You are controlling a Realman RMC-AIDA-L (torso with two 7-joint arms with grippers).
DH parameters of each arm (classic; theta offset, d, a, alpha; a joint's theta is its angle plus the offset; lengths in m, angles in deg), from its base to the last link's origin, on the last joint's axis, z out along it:
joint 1: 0 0.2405 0 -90
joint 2: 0 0 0 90
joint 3: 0 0.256 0 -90
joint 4: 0 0 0 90
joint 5: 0 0.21 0 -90
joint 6: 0 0 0 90
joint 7: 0 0.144 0 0
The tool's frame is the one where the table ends.
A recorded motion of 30 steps. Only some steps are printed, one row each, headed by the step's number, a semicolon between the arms.
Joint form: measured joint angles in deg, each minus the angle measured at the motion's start. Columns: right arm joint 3, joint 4, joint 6, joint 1, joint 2, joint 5, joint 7; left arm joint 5, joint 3, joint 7, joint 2, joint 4, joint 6, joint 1.
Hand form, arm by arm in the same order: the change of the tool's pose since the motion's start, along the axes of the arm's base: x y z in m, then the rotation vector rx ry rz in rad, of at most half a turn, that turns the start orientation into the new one. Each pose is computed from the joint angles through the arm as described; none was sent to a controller.
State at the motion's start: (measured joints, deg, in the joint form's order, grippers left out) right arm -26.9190 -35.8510 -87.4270 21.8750 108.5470 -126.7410 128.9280; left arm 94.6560 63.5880 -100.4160 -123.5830 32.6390 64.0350 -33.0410
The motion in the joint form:
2: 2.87 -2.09 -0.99 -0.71 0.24 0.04 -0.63; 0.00 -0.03 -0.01 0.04 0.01 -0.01 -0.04
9: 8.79 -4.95 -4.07 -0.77 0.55 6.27 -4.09; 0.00 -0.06 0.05 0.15 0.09 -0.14 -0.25
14: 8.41 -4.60 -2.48 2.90 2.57 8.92 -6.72; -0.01 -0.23 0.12 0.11 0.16 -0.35 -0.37
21: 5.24 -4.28 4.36 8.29 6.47 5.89 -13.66; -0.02 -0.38 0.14 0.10 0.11 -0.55 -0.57
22: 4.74 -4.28 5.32 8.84 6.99 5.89 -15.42; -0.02 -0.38 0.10 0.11 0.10 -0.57 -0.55
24: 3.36 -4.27 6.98 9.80 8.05 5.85 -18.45; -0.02 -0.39 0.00 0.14 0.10 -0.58 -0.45
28: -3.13 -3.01 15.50 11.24 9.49 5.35 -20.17; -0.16 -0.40 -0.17 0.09 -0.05 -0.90 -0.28
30: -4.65 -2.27 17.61 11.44 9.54 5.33 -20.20; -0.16 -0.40 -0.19 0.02 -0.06 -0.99 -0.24
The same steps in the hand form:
2: 0.0020 -0.0023 0.0113 0.0499 -0.0021 0.0038; 0.0000 0.0004 0.0004 0.0009 0.0004 -0.0003
9: -0.0103 0.0045 0.0390 0.2206 0.0511 0.0950; 0.0008 0.0020 0.0015 0.0051 0.0035 -0.0043
14: -0.0351 0.0306 0.0267 0.2587 0.0756 0.1875; 0.0015 0.0032 0.0019 0.0106 0.0039 -0.0047
21: -0.0618 0.0636 -0.0121 0.2273 -0.0350 0.3114; 0.0022 0.0045 0.0022 0.0143 0.0042 -0.0044
22: -0.0654 0.0673 -0.0166 0.2306 -0.0567 0.3392; 0.0020 0.0044 0.0022 0.0142 0.0042 -0.0031
24: -0.0729 0.0732 -0.0269 0.2273 -0.0940 0.3921; 0.0012 0.0042 0.0024 0.0141 0.0039 0.0003
28: -0.0780 0.0879 -0.0520 0.1935 -0.2030 0.4107; -0.0004 0.0038 0.0020 0.0158 0.0023 0.0115
30: -0.0770 0.0902 -0.0571 0.1850 -0.2256 0.4048; -0.0005 0.0035 0.0015 0.0159 0.0019 0.0135

